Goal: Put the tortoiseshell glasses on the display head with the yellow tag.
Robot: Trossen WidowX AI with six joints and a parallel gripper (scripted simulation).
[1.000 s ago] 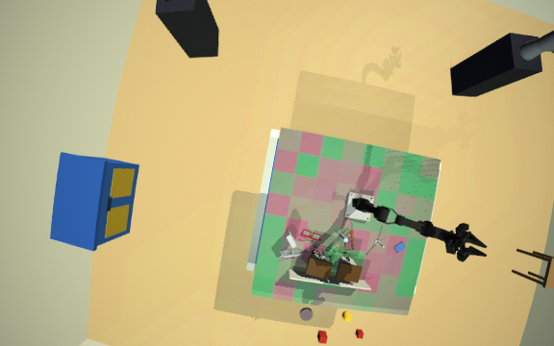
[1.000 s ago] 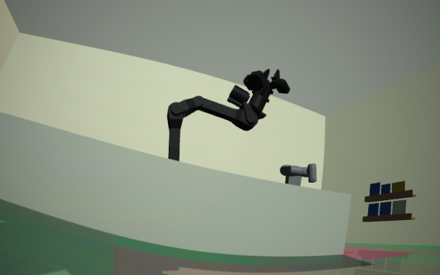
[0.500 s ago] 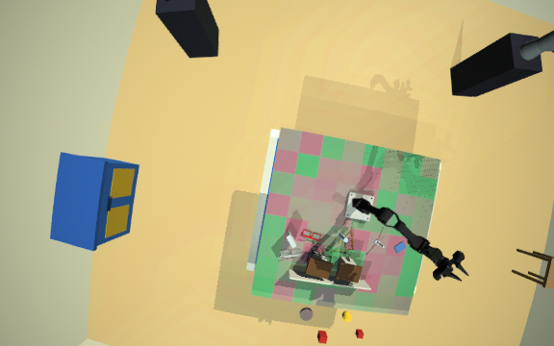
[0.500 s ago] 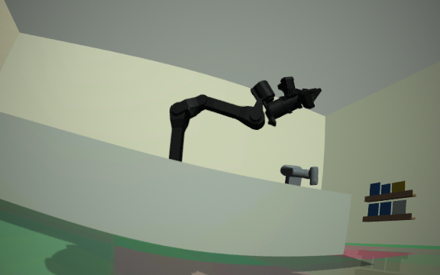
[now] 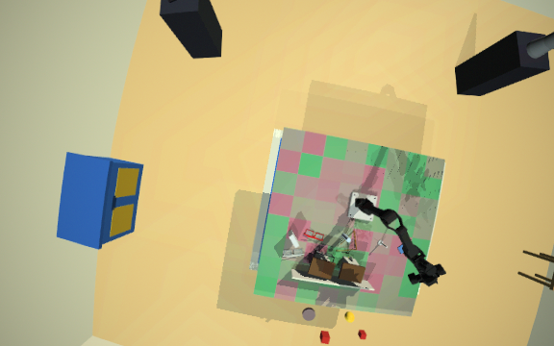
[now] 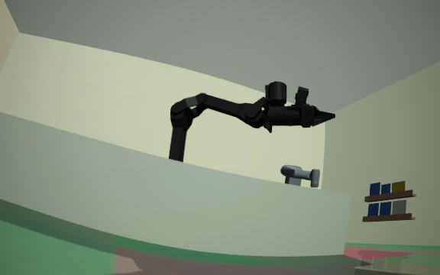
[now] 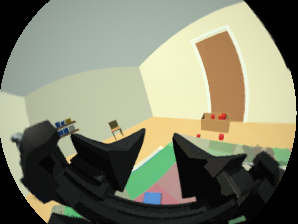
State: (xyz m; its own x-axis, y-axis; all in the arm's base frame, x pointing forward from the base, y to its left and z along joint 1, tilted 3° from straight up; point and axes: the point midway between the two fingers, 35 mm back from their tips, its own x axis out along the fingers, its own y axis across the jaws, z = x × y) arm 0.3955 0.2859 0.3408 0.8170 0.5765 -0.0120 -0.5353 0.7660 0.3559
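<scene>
Now: gripper tip 6 cm past the blue block, 8 cm to the right of it and 37 cm above it. From my gripper tip the other things lie so: display head: 4 cm ahead, 36 cm to the right, 32 cm below; white base: 14 cm ahead, 50 cm to the right, 32 cm below.
</scene>
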